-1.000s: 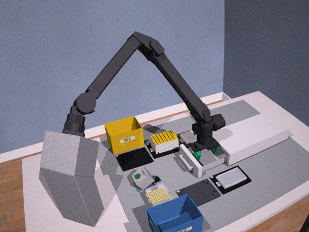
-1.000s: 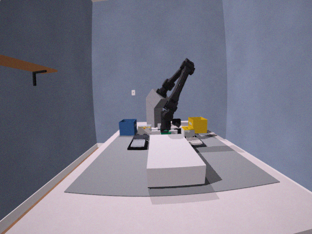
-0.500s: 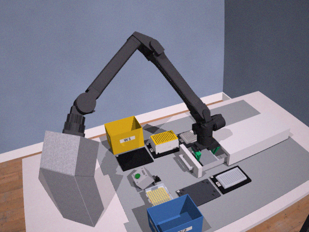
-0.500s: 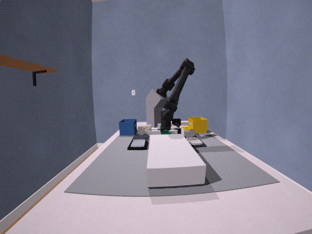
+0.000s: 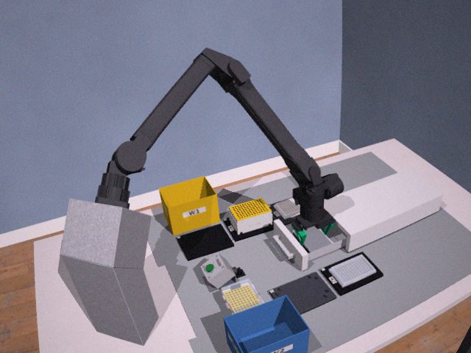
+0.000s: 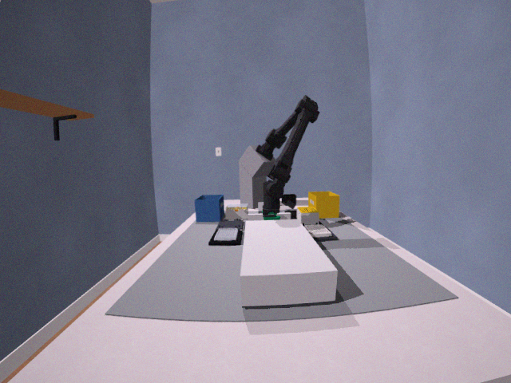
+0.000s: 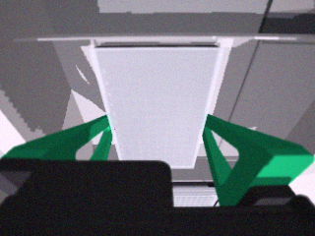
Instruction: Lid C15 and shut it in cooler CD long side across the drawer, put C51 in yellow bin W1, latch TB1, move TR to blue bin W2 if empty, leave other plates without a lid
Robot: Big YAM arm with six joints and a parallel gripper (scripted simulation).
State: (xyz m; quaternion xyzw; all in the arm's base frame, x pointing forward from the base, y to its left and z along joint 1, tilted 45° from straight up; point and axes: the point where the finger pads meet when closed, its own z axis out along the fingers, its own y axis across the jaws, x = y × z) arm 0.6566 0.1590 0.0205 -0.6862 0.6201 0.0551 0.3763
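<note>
The clear plate lid lies right at my hand. The rest, counted from my hand: black plate (right at my hand); white cooler CD (16 cm ahead, 4 cm to the left, 1 cm above); cooler drawer (4 cm ahead, 1 cm to the left).
</note>
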